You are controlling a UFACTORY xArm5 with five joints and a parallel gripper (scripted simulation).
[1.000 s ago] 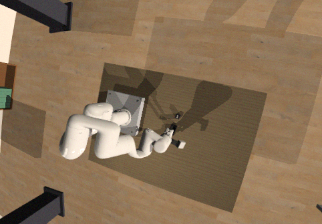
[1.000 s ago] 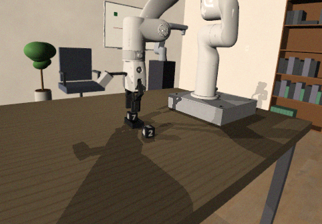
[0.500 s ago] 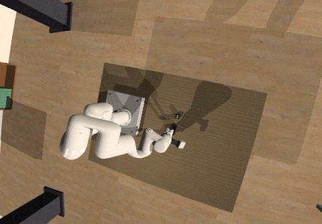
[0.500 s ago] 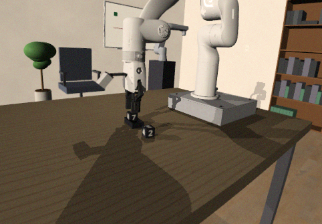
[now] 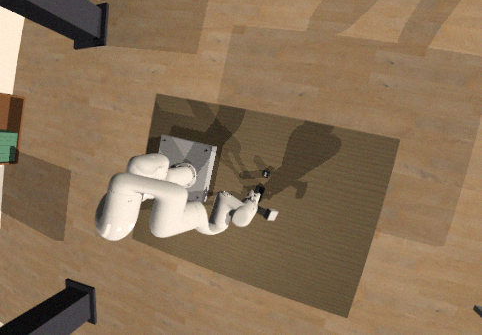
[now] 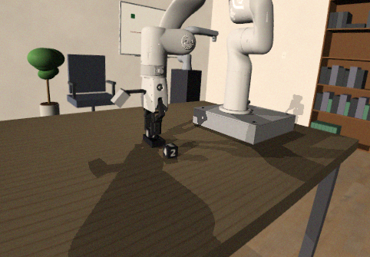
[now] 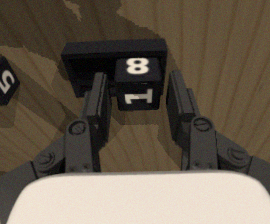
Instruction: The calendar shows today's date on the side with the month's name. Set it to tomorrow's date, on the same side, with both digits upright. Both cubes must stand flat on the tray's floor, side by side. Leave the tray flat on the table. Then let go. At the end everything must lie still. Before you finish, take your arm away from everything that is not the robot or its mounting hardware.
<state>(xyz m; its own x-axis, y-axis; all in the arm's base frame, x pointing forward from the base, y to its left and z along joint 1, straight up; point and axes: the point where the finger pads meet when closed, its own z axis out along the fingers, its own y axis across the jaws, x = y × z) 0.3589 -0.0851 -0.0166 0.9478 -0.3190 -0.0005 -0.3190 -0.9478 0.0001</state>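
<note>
The dark calendar tray lies 10 mm ahead of my hand, 20 mm to the left of it and 40 mm below it.
</note>
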